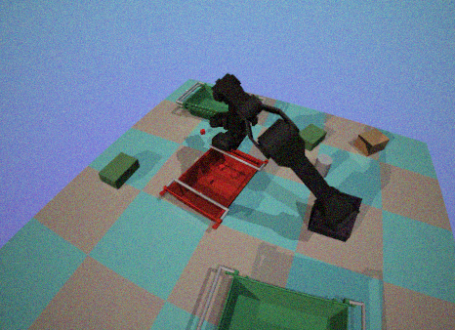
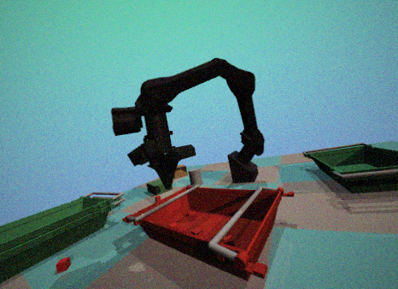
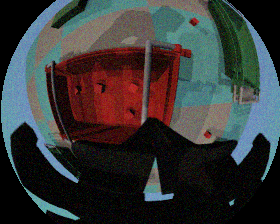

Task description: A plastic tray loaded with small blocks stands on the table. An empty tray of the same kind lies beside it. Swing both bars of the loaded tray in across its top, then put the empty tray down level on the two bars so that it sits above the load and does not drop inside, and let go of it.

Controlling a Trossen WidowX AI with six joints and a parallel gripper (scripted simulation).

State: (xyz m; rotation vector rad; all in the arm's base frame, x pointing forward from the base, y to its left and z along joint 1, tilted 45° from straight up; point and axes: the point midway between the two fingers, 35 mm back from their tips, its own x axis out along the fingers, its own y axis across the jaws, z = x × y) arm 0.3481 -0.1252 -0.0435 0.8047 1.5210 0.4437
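Right now my gripper tip is 280 mm past the green tray, 470 mm to the right of it and 40 mm above it. The rest, counted from my gripper tip: grey cylinder: 310 mm behind, 100 mm to the right, 50 mm below; then small red block: 180 mm ahead, 140 mm to the right, 80 mm below; then red cube: 130 mm behind, 180 mm to the right, 80 mm below.
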